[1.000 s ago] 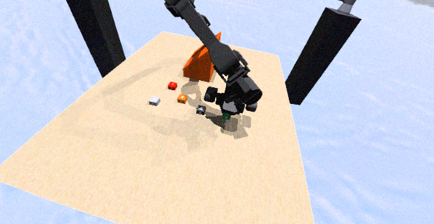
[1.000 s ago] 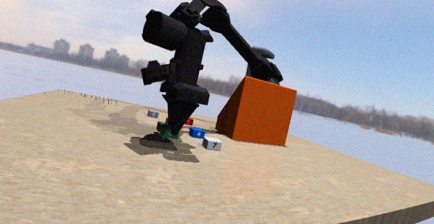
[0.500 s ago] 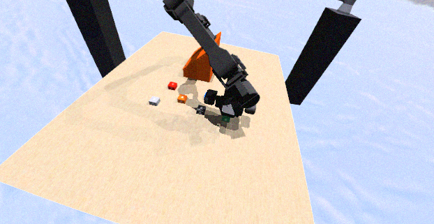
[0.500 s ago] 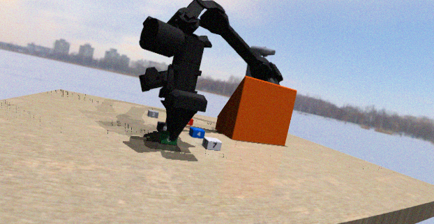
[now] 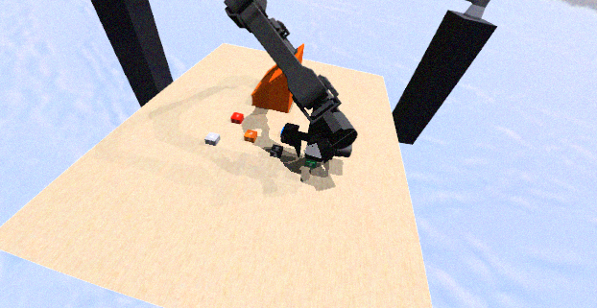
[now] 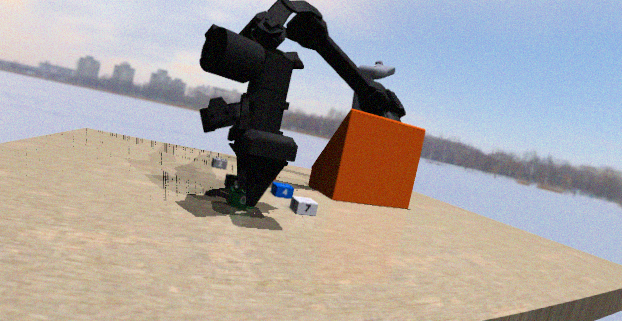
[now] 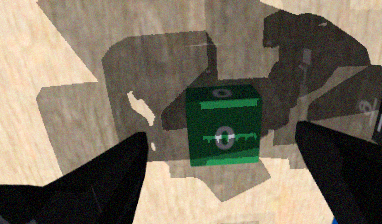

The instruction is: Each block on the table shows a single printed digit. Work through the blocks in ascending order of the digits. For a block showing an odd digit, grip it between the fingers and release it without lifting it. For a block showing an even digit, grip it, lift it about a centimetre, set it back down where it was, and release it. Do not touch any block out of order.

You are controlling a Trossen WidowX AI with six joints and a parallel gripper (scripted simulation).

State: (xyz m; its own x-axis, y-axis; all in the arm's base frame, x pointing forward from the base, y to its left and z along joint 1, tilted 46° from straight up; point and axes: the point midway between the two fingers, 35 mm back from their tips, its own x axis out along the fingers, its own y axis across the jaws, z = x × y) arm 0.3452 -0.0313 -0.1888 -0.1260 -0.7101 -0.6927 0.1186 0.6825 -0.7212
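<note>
My gripper tip is now 10 mm short of the green block. From my gripper tip the other things lie so: black block 10 mm behind, 110 mm to the right; then blue block 100 mm behind, 90 mm to the right; then white block 90 mm behind, 10 mm to the left.
</note>
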